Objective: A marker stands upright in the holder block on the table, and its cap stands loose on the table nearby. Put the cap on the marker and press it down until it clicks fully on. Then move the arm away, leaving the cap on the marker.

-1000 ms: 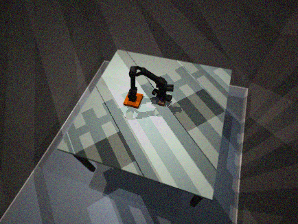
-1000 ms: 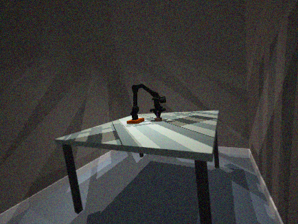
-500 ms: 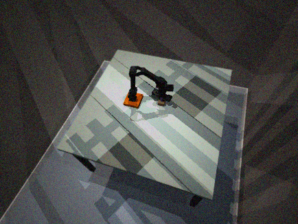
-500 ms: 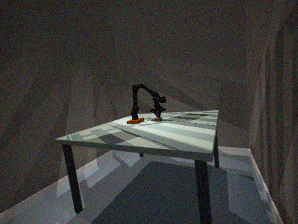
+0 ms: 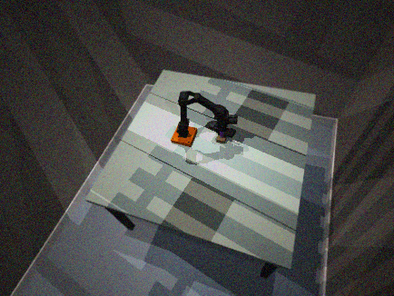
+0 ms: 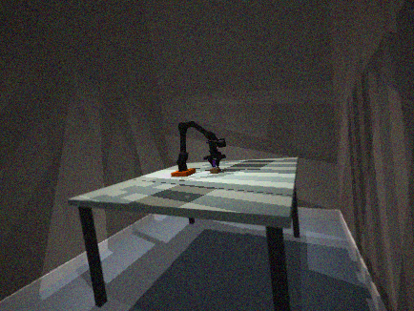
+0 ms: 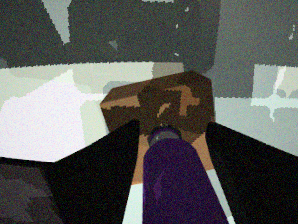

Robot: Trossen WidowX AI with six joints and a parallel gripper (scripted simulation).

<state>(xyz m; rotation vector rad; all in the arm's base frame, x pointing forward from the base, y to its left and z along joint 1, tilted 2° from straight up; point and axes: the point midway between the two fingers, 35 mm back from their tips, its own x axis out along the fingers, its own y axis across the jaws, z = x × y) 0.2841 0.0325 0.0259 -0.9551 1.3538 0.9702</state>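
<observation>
Right now the marker cap is 10 mm to the right of my gripper tip and 40 mm above it. Round my gripper tip: holder block 10 mm behind, 10 mm to the right, 20 mm below.
</observation>
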